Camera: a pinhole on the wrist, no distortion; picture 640 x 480 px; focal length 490.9 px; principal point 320.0 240.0 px. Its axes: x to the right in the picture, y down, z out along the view. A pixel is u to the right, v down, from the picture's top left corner.
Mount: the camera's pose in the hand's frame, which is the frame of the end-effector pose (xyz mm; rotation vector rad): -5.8 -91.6 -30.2 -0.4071 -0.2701 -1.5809
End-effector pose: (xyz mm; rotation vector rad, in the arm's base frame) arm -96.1 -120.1 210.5 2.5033 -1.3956 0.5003
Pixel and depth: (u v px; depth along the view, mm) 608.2 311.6 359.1
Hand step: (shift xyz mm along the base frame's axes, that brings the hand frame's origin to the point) 222.9 -124.0 -321.1
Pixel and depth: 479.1 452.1 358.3
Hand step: 196.3 -228.6 -232.7
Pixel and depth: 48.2 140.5 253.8
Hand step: -111.8 -102.9 -140.0
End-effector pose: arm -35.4 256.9 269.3 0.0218 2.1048 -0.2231
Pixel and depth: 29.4 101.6 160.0
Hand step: 91.1 51.5 -19.8
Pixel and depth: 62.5 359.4 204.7
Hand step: 66.2 63.8 -121.7
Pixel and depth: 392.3 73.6 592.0
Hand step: 561.2 1.6 -162.9
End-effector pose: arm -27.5 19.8 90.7 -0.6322 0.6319 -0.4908
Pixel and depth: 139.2 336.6 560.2
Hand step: 442.0 280.6 -34.6
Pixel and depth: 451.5 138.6 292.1
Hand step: 144.7 101.7 213.5
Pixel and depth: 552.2 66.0 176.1
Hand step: 54.8 32.5 188.5
